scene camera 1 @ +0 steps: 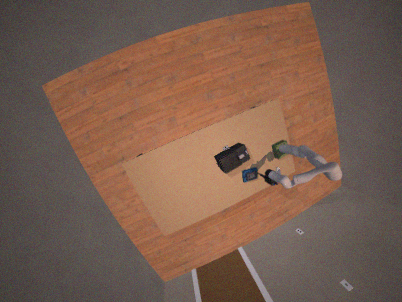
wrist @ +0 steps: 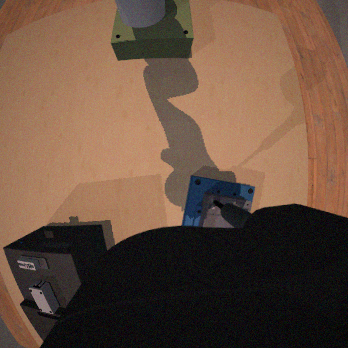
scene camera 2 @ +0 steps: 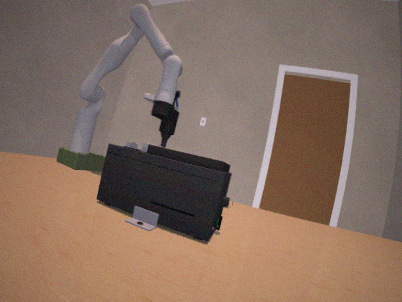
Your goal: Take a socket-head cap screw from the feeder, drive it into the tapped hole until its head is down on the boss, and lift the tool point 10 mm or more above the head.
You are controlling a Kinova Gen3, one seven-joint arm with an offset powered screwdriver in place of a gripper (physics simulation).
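The black feeder box [scene camera 1: 227, 161] [scene camera 2: 160, 187] [wrist: 87, 237] stands on the tan mat, a small metal part on its top. The blue plate [scene camera 1: 244, 178] [wrist: 192, 202] with a grey block [wrist: 216, 219] lies beside it; scene camera 2 does not show them, the feeder stands in front. My screwdriver [scene camera 1: 260, 174] [scene camera 2: 164, 144] [wrist: 216, 203] points down. In the wrist view its dark tip overlaps the grey block's upper part; the gap in height cannot be judged. The tapped hole under the tip and any screw on the bit cannot be made out.
The green base block [scene camera 1: 276, 150] [scene camera 2: 74, 158] [wrist: 152, 49] carries the arm, near the plate and feeder. A small grey bracket [scene camera 2: 146, 218] stands at the feeder's foot. The arm's shadow falls across the tan mat [scene camera 1: 175, 185] [wrist: 75, 125]. The tool body hides the wrist view's lower part.
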